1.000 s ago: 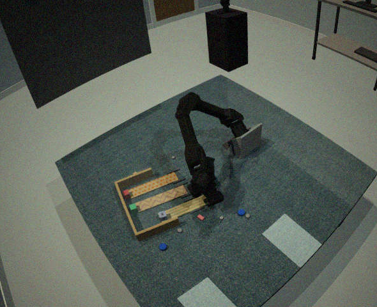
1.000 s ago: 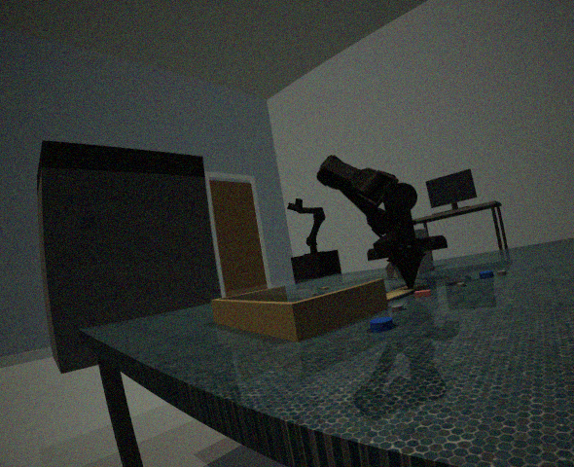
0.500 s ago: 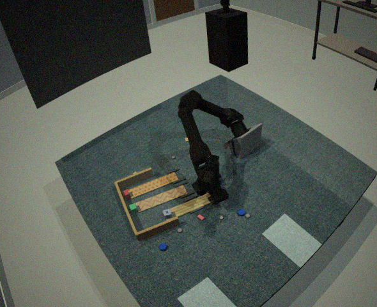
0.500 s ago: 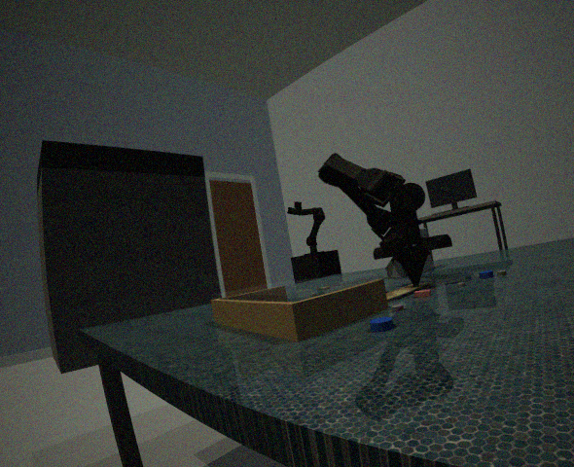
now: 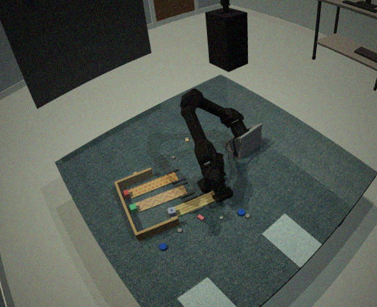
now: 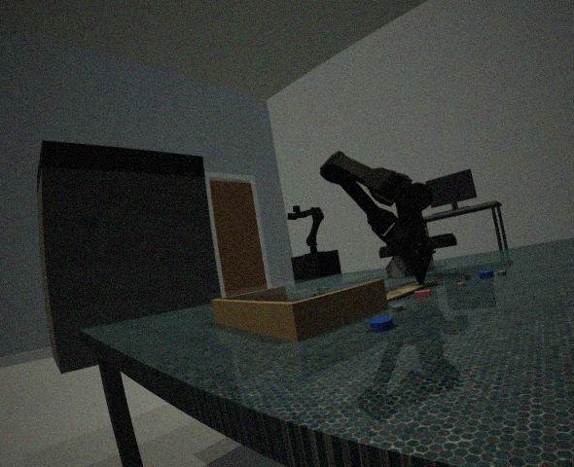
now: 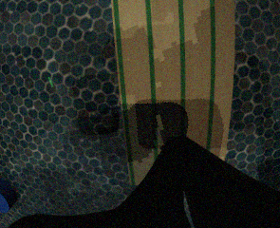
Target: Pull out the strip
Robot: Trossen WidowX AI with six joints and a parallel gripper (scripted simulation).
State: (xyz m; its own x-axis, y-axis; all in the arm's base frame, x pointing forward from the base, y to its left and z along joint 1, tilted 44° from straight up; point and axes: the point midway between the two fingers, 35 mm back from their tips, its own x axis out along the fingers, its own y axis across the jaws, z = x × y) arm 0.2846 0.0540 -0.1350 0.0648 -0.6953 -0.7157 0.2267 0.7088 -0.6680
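Now: gripper tip 13 cm short of the pink block and 5 cm to the right of it.
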